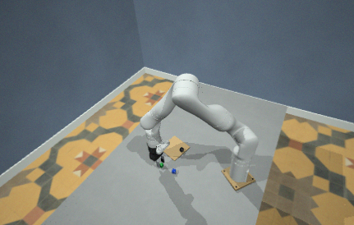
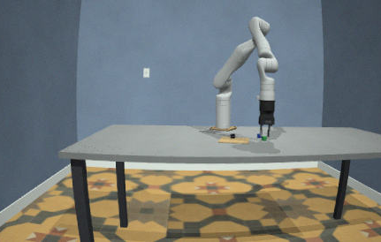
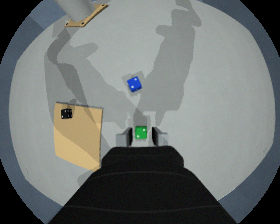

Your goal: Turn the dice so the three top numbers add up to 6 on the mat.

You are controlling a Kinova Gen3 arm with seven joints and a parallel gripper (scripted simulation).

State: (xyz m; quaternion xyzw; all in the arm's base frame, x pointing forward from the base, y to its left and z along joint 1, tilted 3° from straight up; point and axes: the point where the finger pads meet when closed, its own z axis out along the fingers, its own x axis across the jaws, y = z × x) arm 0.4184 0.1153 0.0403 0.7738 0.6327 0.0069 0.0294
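My hand is 30 mm above the green die. Round my hand: black die: 150 mm to the right, 70 mm behind, 20 mm below; blue die: 90 mm behind, 30 mm below, 10 mm to the left; tan mat: 150 mm to the right, 40 mm below, 20 mm behind.
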